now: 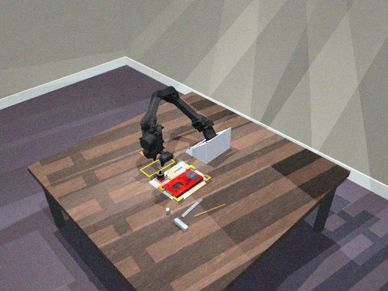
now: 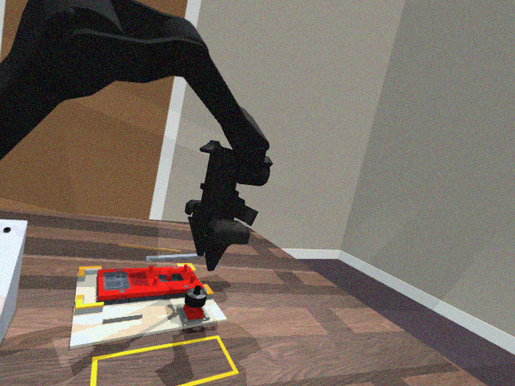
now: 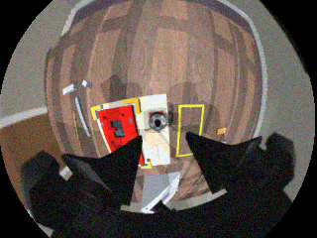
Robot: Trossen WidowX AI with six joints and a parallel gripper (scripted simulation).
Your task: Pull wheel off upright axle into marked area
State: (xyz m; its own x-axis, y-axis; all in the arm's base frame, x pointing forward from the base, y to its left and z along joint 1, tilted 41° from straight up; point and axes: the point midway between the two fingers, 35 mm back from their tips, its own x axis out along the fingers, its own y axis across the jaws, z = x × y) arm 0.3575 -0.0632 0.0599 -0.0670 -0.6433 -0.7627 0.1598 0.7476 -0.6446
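Right now the black-and-grey wheel is 70 mm below my gripper tip and 10 mm to the left of it. Round my gripper tip: thin wooden stick (350 mm to the left, 110 mm below, 20 mm ahead).
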